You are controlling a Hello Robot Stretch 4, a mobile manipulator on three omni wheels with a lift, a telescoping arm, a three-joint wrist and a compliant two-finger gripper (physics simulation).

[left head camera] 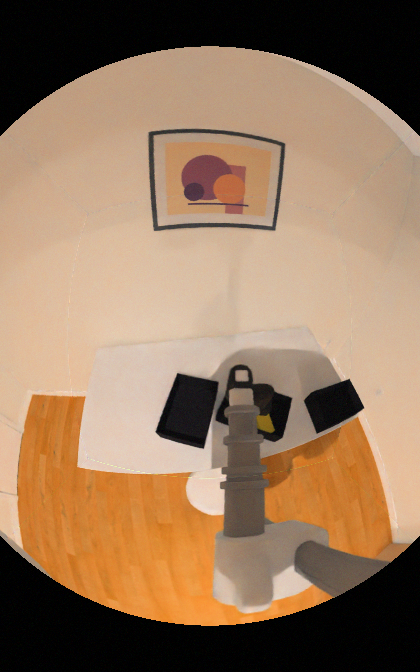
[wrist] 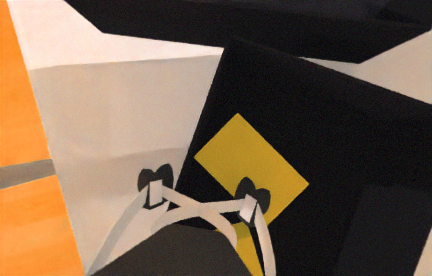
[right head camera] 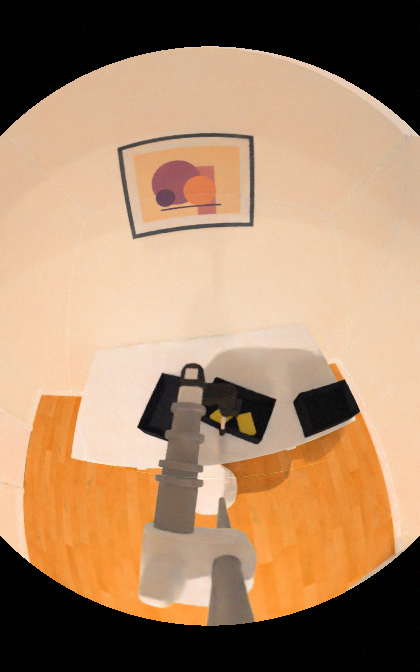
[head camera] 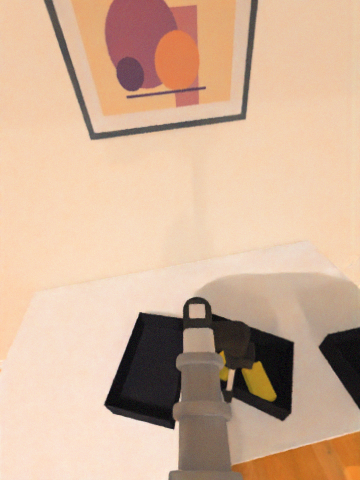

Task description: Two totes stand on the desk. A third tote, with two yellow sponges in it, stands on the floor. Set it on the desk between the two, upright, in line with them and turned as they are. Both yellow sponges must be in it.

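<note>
The black tote with the sponges (head camera: 280,355) (left head camera: 282,412) (right head camera: 262,405) (wrist: 350,150) sits upright on the desk, turned differently from the left tote (head camera: 150,360) (left head camera: 190,410) (right head camera: 157,407) (wrist: 225,30) and close to it. The right tote (head camera: 345,355) (left head camera: 335,407) (right head camera: 327,410) stands farther off. A left sponge (head camera: 223,367) (right head camera: 218,415) (wrist: 250,165) and a right sponge (head camera: 260,381) (left head camera: 265,424) (right head camera: 246,424) (wrist: 250,255) lie inside the middle tote. My gripper (head camera: 229,392) (right head camera: 222,429) (wrist: 204,185) is partly open at its front wall, one fingertip on each side in the wrist view.
The white desk (head camera: 75,320) (left head camera: 125,400) (right head camera: 115,390) (wrist: 110,110) stands against the wall under a framed picture (left head camera: 215,225). A wider gap separates the middle and right totes. My arm (head camera: 205,430) (left head camera: 244,500) (right head camera: 175,505) reaches over the desk's front edge and hides part of the totes.
</note>
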